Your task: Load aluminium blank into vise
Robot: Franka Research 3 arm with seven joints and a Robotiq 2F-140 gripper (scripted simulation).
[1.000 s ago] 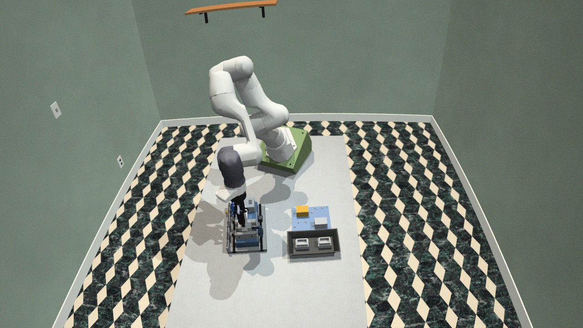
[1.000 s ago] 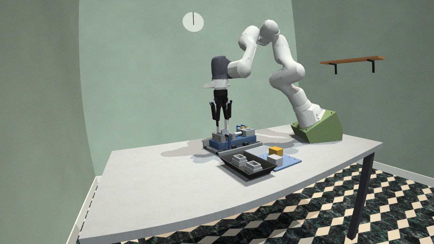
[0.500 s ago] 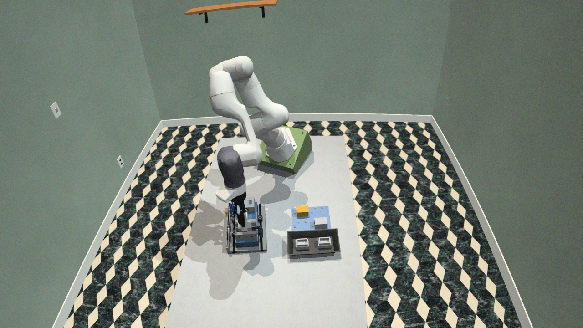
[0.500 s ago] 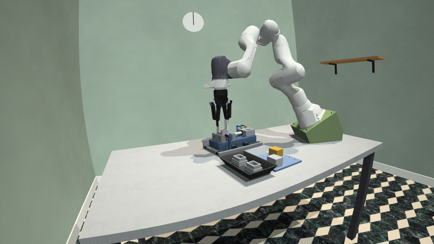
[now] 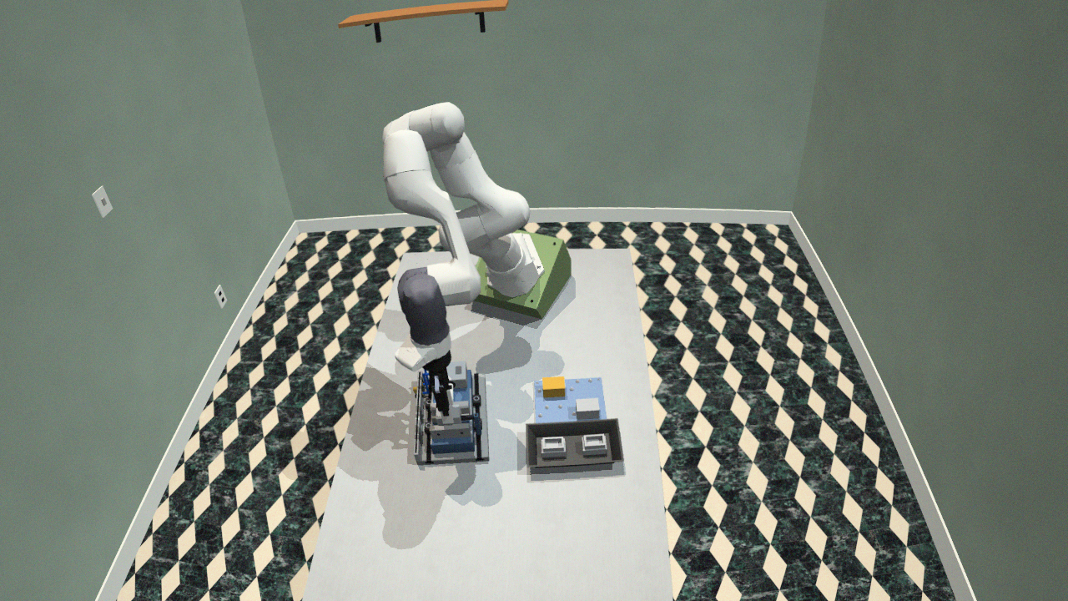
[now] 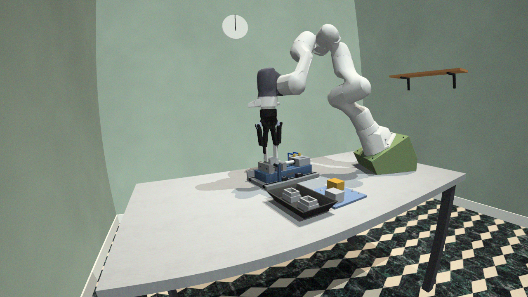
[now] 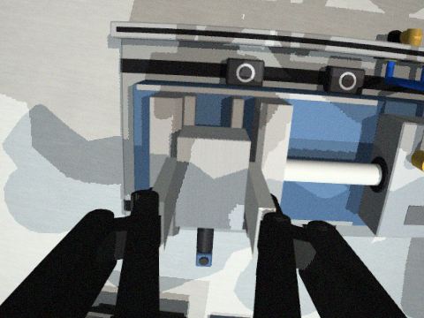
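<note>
Right now the aluminium blank is 40 mm below my hand. Also, from my hand: hose block (160 mm behind, 10 mm to the left, 60 mm below); white rod (90 mm behind, 60 mm below); vise (70 mm behind, 100 mm below).
</note>
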